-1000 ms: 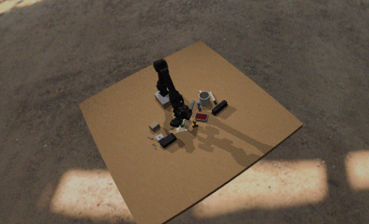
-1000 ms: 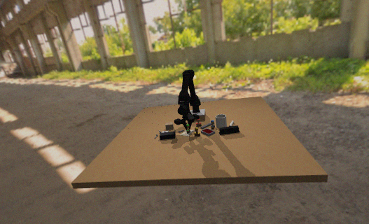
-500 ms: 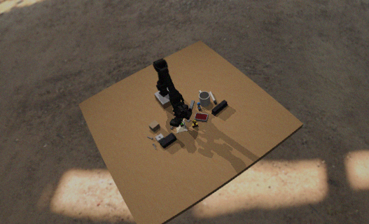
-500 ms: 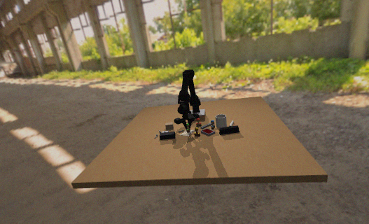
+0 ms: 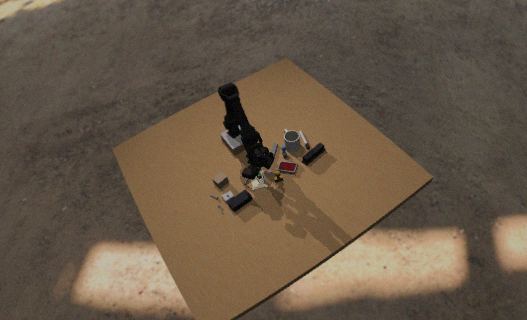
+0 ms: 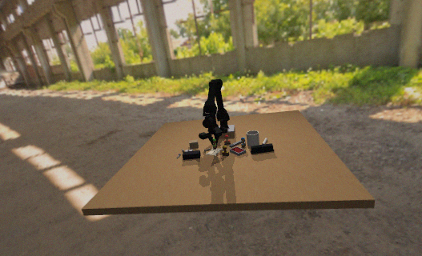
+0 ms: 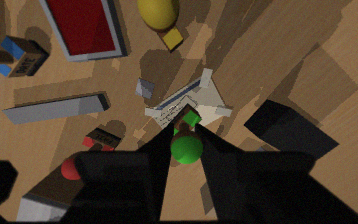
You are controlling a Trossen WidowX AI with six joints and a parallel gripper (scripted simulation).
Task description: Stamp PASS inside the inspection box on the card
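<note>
The white card is 10 mm to the right of my gripper tip and 50 mm below it. From my gripper tip the other things lie so: red-knobbed stamp (90 mm behind, 90 mm to the left, 30 mm below); then green-knobbed stamp (right at my gripper tip); then yellow-knobbed stamp (80 mm ahead, 60 mm to the left, 30 mm below).
</note>
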